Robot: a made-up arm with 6 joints.
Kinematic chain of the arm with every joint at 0, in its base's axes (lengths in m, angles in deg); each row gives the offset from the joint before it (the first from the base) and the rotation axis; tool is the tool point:
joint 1: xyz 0 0 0.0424 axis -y
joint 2: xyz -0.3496 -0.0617 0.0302 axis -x
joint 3: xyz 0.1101 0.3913 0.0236 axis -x
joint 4: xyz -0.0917 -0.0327 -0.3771 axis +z
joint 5: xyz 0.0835 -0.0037 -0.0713 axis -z
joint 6: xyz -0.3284 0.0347 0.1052 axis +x
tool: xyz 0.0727 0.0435 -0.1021
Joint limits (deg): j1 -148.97..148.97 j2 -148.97..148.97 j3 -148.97..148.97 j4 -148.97..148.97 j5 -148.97..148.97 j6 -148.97..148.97
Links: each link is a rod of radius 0.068 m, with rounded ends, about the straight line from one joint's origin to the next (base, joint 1, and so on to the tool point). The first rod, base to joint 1, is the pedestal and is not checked.
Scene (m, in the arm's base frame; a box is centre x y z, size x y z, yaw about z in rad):
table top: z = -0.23
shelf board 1: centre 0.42 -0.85 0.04 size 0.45 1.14 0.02 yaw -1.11
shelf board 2: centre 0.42 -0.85 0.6 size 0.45 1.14 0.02 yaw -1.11
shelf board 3: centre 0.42 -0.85 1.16 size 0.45 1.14 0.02 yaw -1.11
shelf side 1: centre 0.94 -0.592 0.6 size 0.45 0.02 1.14 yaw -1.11
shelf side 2: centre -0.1 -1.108 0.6 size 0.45 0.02 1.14 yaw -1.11
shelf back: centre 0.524 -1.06 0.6 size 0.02 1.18 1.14 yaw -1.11
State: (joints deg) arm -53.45 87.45 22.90 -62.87 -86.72 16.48
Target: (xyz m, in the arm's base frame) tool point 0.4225 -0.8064 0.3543
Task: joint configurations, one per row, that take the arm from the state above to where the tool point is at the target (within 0.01 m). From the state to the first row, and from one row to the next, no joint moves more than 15 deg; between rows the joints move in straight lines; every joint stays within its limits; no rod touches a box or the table.
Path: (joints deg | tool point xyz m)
1: -68.00 98.01 16.23 -52.74 -97.95 8.94 | -0.1830 -0.4025 0.5402
2: -82.55 108.57 9.55 -42.61 -109.17 1.40 | 0.0617 -0.4169 0.5023
3: -97.10 119.13 2.88 -32.47 -120.40 -6.14 | 0.2385 -0.4357 0.3543
4: -106.17 126.59 -11.10 -38.60 -115.99 -5.81 | 0.2876 -0.5427 0.3652
5: -115.25 134.05 -25.09 -44.73 -111.58 -5.48 | 0.3354 -0.6432 0.3682
6: -124.32 141.51 -39.08 -50.85 -107.17 -5.15 | 0.3805 -0.7325 0.3644
7: -133.40 148.97 -53.06 -56.98 -102.76 -4.82 | 0.4225 -0.8064 0.3543

